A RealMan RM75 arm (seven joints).
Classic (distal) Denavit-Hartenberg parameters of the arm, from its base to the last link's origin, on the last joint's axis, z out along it. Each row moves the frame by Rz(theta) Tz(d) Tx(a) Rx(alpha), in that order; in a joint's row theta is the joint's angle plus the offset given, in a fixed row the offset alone. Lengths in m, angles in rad.
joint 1: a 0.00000; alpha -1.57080; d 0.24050; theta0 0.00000
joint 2: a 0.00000; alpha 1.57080; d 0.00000; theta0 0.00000
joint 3: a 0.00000; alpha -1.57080; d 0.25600; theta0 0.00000
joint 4: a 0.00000; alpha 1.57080; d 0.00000; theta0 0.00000
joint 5: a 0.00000; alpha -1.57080; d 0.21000; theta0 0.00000
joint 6: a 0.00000; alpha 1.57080; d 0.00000; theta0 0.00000
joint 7: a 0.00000; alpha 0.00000; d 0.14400; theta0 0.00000
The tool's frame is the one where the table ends.
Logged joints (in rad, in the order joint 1, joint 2, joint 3, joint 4, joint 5, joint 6, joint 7), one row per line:
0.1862 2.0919 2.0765 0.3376 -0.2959 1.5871 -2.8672
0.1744 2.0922 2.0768 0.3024 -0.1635 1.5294 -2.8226
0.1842 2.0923 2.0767 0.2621 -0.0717 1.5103 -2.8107
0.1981 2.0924 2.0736 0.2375 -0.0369 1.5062 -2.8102
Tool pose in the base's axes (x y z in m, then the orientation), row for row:
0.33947 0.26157 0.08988 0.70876 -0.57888 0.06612 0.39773
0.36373 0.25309 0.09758 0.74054 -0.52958 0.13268 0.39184
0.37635 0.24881 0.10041 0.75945 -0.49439 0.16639 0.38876
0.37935 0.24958 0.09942 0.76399 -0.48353 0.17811 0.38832
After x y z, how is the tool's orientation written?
As a quaternion, w x y z.
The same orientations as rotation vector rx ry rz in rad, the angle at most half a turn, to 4 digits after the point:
-1.2851 0.1468 0.8830
-1.1615 0.2910 0.8594
-1.0766 0.3623 0.8466
-1.0511 0.3872 0.8442

